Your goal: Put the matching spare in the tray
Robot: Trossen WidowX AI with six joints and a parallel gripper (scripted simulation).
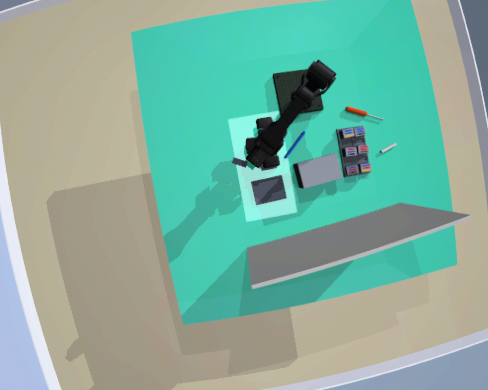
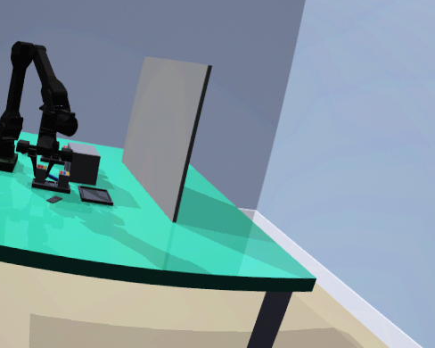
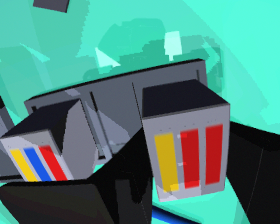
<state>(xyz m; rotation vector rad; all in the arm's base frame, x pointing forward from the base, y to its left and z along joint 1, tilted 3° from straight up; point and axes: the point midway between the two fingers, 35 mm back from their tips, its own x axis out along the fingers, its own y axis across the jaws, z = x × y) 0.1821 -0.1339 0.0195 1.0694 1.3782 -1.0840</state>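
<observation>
The flat tray lies 18 cm ahead of my gripper tip, 2 cm to the left of it and 2 cm below it. The rest, counted from my gripper tip: spare block: 2 cm above; grey box: 21 cm to the left, 10 cm ahead, 3 cm above; blue pen: 12 cm to the left, 2 cm below.
</observation>
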